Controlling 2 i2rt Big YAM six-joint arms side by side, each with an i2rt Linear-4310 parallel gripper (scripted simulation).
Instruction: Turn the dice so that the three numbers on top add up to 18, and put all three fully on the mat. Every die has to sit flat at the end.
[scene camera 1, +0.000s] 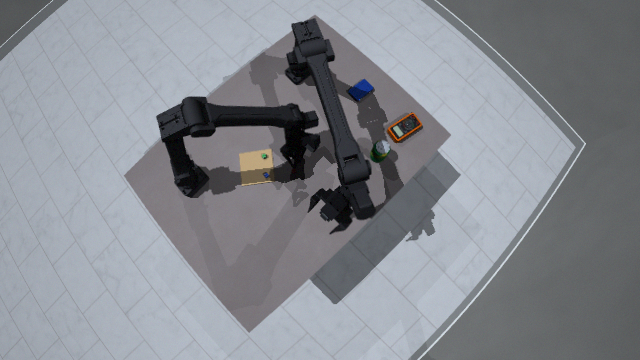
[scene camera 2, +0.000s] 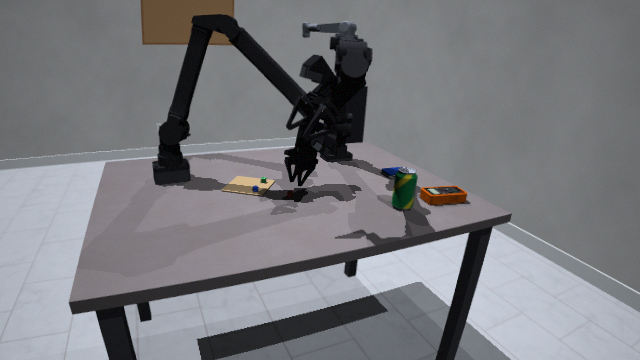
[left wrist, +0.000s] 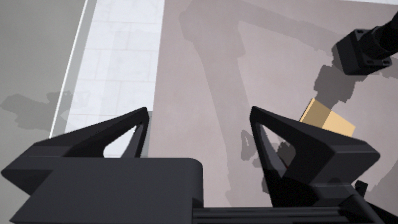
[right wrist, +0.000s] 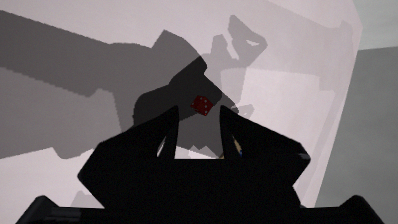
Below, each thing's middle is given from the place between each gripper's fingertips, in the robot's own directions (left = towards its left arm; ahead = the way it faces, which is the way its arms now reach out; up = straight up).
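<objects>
Tan mat (scene camera 1: 253, 167): 4 cm below my right hand (scene camera 2: 295, 184), 12 cm behind it and 11 cm to the right of it.
Counted from my left hand, the mat is 270 mm below, 360 mm behind and 10 mm to the left of it.
</objects>
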